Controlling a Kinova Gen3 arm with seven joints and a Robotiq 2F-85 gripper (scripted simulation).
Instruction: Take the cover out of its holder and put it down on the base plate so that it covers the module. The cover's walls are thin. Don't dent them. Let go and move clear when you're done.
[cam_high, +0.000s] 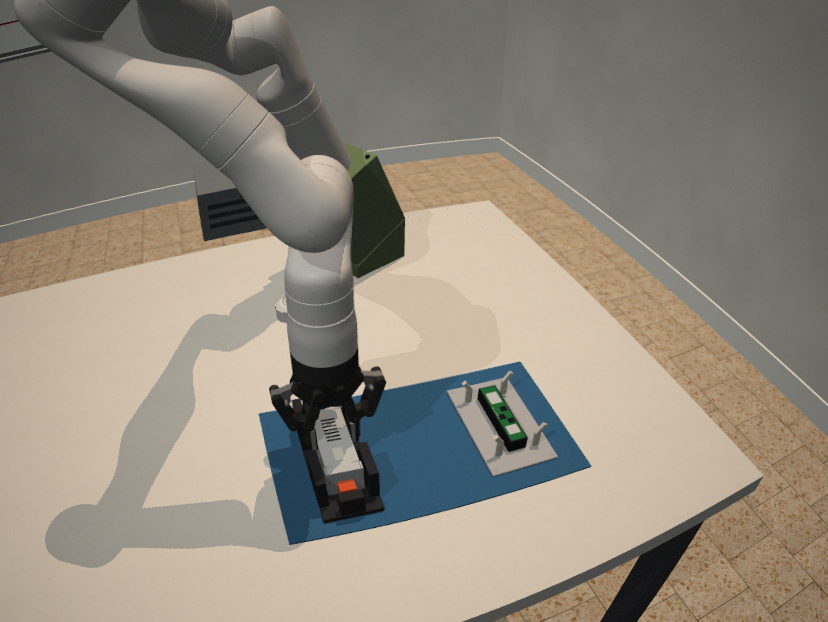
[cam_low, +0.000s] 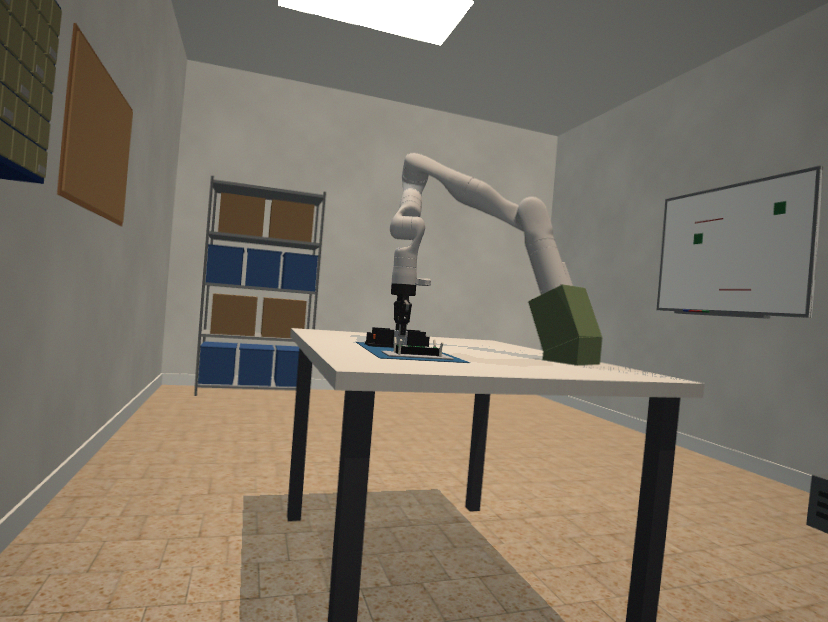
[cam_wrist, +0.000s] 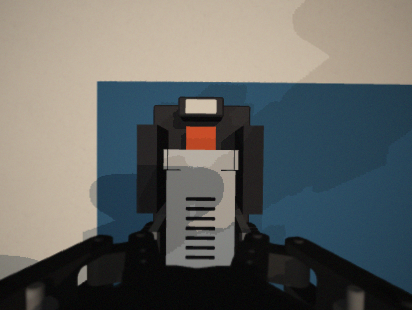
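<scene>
Now: hand 1 cm short of the grey cover and 2 cm above it.
</scene>
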